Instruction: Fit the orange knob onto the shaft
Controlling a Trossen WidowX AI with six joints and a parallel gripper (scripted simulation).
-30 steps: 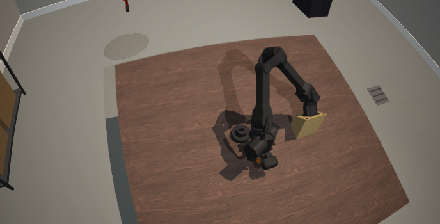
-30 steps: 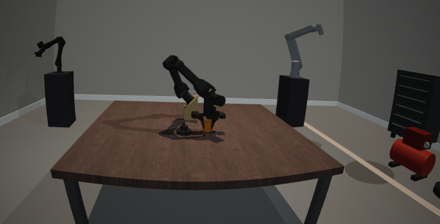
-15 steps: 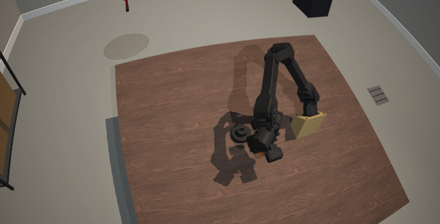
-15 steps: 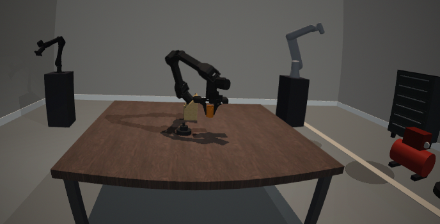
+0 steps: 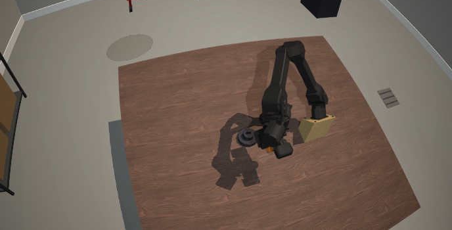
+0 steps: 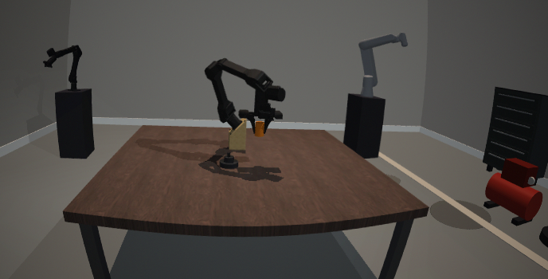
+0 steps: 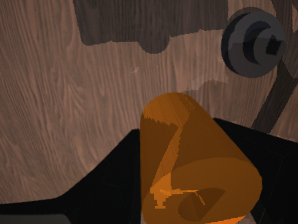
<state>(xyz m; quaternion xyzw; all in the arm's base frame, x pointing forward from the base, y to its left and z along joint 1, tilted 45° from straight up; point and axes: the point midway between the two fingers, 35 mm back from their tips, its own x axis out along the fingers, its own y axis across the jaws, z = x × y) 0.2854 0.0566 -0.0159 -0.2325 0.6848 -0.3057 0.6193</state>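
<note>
The dark round pedestal lies 14 cm to the right of my gripper tip, 11 cm below it and 2 cm ahead of it. Round my gripper tip: orange knob: 2 cm above.
</note>
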